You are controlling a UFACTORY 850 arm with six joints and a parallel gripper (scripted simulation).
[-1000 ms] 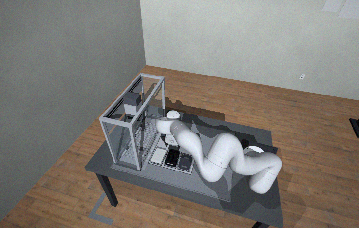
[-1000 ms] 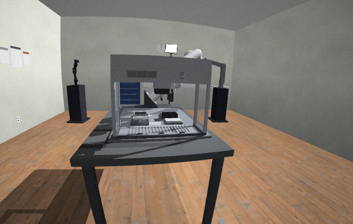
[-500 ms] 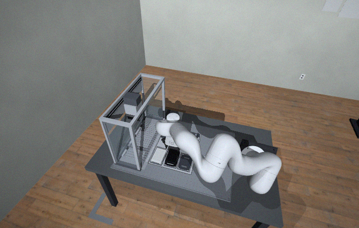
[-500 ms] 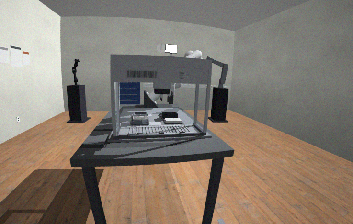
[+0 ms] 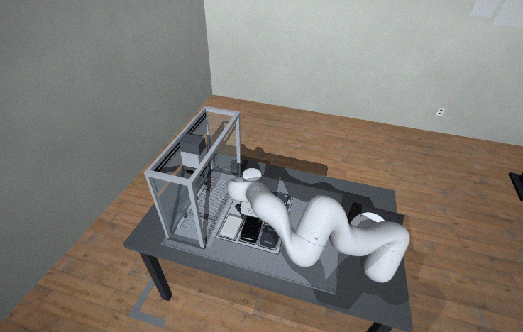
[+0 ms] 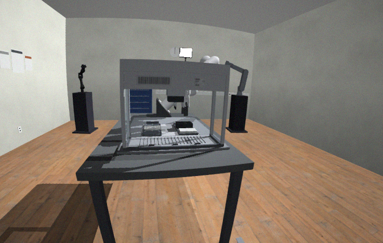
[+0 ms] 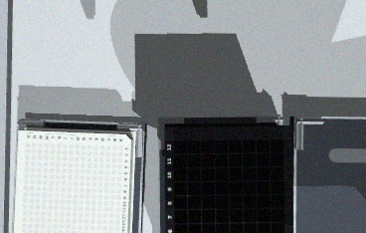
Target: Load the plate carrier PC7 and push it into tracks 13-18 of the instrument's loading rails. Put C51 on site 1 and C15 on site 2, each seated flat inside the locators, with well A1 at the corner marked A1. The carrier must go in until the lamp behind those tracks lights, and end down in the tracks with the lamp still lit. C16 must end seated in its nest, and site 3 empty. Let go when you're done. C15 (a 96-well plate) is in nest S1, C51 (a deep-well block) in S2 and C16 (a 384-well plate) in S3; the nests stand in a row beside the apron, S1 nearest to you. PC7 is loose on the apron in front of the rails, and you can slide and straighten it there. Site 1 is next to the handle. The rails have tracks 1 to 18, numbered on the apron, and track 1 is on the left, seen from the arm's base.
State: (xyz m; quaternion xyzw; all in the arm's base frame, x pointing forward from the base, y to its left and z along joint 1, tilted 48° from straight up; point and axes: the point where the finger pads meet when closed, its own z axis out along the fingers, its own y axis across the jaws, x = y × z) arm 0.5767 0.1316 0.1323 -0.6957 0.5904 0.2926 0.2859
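My hand is 9 cm above the black deep-well block C51. Also, from my hand: nest S1: 12 cm below, 11 cm behind, 1 cm to the right; then nest S2: 12 cm below; then white 96-well plate C15: 25 cm to the right, 11 cm below, 4 cm ahead.
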